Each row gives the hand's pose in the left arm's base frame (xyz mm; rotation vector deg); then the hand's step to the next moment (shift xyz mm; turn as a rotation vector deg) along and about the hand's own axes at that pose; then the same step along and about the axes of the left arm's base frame.
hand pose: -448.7 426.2 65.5 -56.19 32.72 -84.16
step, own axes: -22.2 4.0 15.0 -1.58 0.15 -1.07
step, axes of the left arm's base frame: 13.0 23.8 -0.8 -0.93 1.30 -1.06
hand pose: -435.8 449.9 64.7 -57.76 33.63 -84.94
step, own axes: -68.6 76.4 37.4 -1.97 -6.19 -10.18
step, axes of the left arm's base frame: 67.7 59.2 -62.1 -12.01 1.13 -0.45
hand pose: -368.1 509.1 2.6 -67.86 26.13 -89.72
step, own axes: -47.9 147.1 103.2 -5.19 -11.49 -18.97
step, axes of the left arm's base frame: 160.6 19.0 -91.8 -22.46 3.44 -1.56
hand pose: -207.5 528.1 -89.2 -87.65 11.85 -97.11
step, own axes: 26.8 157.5 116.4 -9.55 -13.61 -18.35
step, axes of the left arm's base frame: 177.0 -74.1 -47.4 -23.22 7.90 -3.39
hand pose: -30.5 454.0 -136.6 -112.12 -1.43 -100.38
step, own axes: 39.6 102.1 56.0 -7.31 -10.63 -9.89
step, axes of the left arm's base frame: 93.3 -80.1 -1.4 -14.00 7.81 -2.68
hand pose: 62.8 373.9 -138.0 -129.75 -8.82 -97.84
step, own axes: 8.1 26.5 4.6 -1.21 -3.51 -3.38
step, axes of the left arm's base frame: 13.5 -24.5 2.0 -4.38 2.43 0.29
